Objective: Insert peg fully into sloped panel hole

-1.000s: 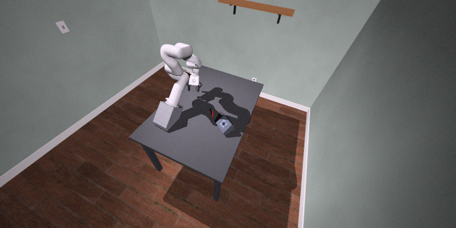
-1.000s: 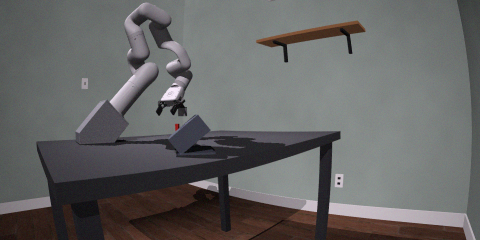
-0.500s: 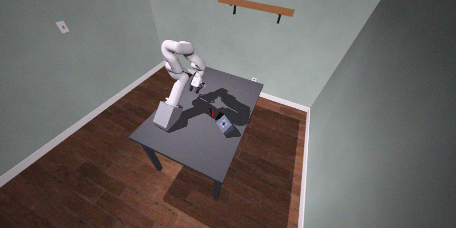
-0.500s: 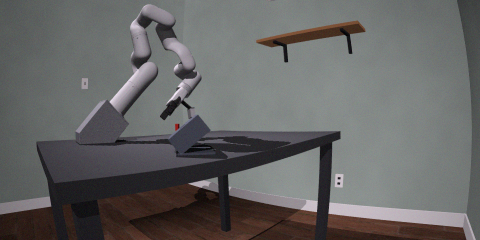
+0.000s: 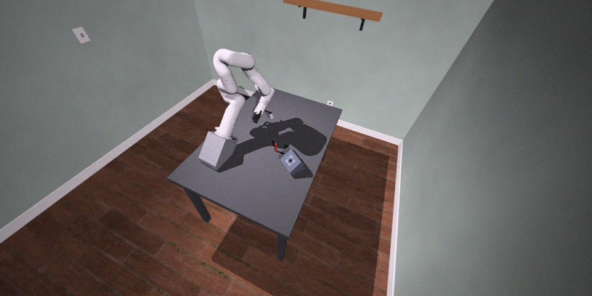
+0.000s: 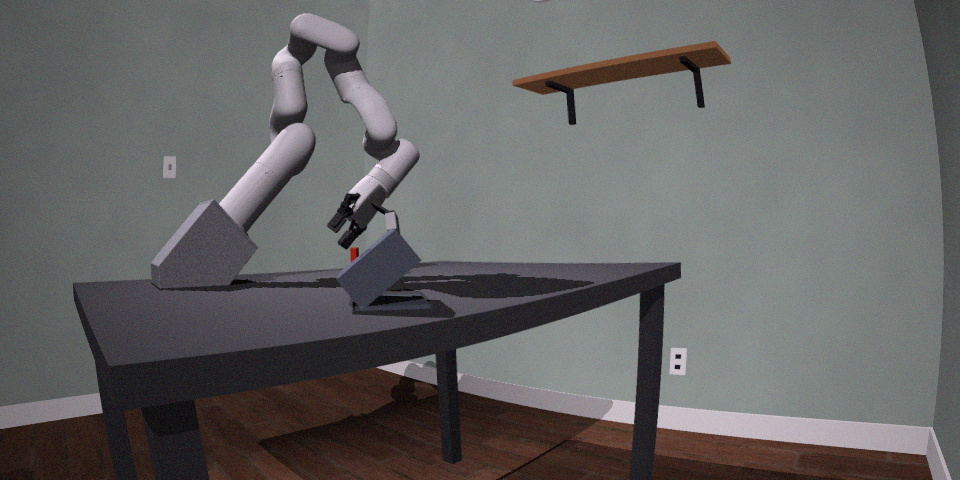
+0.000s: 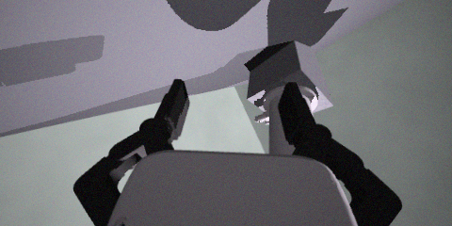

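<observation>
Right now my hand is 26 cm short of the red peg, 11 cm to the left of it and 6 cm above it.
</observation>
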